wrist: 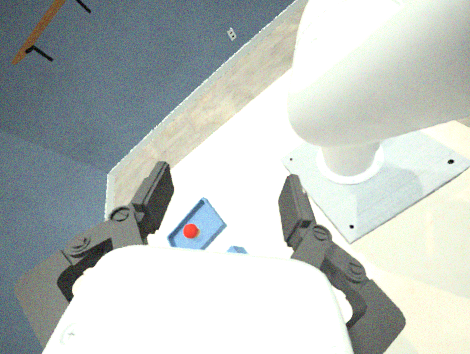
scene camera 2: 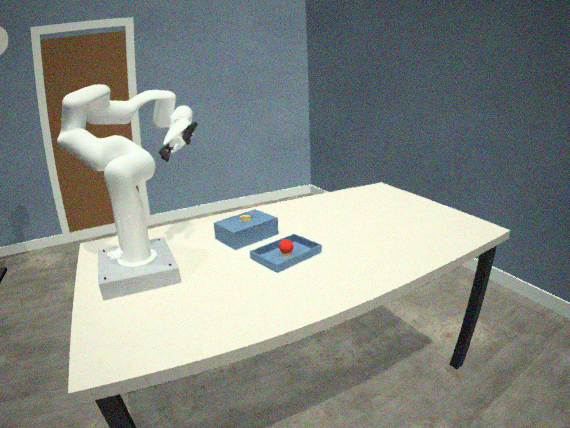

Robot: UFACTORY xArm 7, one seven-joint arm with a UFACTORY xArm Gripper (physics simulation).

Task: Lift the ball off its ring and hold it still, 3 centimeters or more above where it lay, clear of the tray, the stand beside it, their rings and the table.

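Places are measured from the arm's base along level axes (x right, y ahead, z up), in metres.
Pixels of known places: gripper, fingertip midpoint: (wrist: 227,181) (scene camera 2: 174,150); arm's base at its link origin: (wrist: 347,158) (scene camera 2: 137,259).
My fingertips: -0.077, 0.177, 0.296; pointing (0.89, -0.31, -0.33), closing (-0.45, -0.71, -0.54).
Ahead of a thing's pixels: the offset from my fingertips to its top centre, as dx, dy, dz. "pt": to the spot under its first point. Level surfaces: height alone.
A red ball @[+0.181, +0.278, -0.295] (scene camera 2: 286,246) (wrist: 190,231) sits in the blue tray @[+0.181, +0.278, -0.322] (scene camera 2: 262,263) (wrist: 215,235), on a small tan ring @[pt +0.199, +0.269, -0.332] (scene camera 2: 286,255) that is mostly hidden under it. The blue stand (scene camera 2: 252,233) (wrist: 237,249) is a closed block beside the tray, with a small orange-tan ring @[pt -0.036, +0.234, -0.285] (scene camera 2: 245,218) on its top in the scene view; in the wrist view a corner of the stand shows. My gripper (scene camera 2: 179,142) (wrist: 227,181) is wide open and empty, high above the table and well away from the ball, on the robot base's side of the tray.
The tray and stand are on a cream table @[dz -0.350] (scene camera 2: 380,250). My arm's grey base plate (scene camera 2: 140,285) (wrist: 390,200) is on the table at the left of the scene view. A wall with a brown door (scene camera 2: 85,175) stands behind the arm.
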